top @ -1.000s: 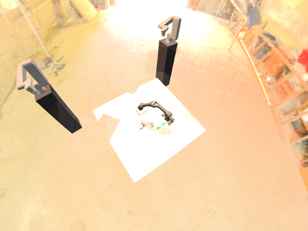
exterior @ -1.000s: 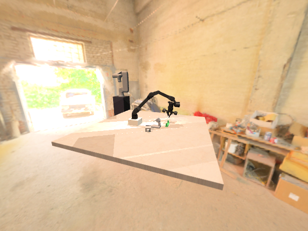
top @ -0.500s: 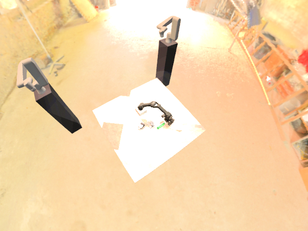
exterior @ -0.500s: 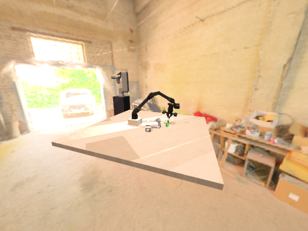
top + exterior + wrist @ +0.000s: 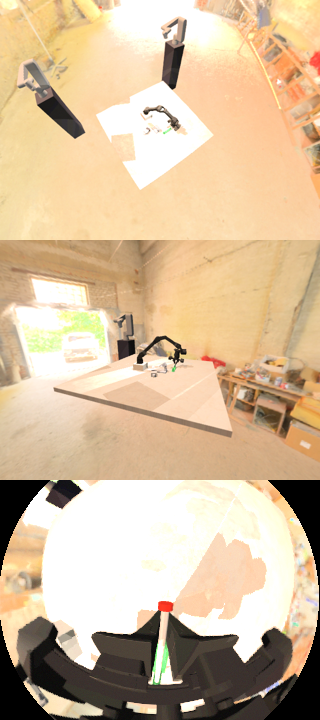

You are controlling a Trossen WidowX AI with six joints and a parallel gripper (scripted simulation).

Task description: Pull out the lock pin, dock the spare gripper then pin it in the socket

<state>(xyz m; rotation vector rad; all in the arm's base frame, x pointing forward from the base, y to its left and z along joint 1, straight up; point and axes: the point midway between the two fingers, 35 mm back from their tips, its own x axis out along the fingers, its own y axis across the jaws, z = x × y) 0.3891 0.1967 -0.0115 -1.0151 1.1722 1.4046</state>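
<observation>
My gripper tip is now 10 cm to the left of the green strip and 1 cm short of it. Round my gripper tip: grey mount: 21 cm to the right, 9 cm behind, 3 cm above; spare gripper: 35 cm to the right, 15 cm behind.
</observation>
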